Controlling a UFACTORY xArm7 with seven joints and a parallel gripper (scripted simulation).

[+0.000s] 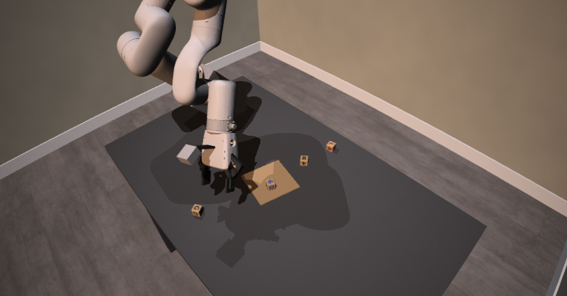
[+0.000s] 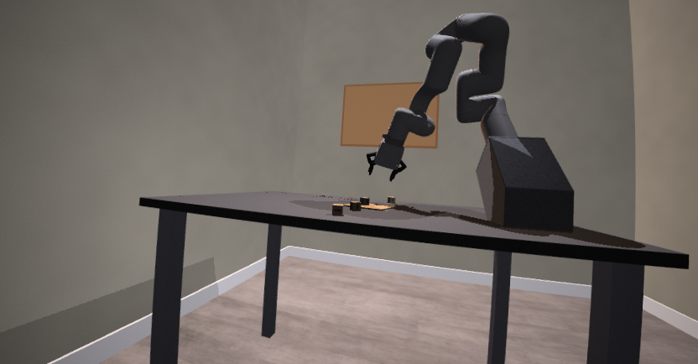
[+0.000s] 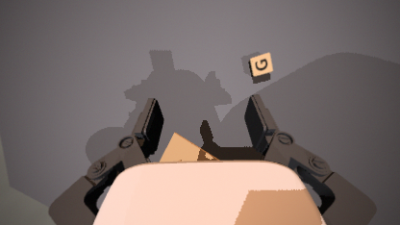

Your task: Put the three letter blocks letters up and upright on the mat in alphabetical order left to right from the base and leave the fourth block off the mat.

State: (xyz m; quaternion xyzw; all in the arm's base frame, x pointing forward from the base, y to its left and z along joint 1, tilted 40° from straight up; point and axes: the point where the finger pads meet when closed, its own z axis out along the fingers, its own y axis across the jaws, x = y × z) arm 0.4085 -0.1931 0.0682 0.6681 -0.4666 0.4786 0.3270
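The tan mat lies 18 cm to the left of my hand, 12 cm below it and 2 cm ahead of it.
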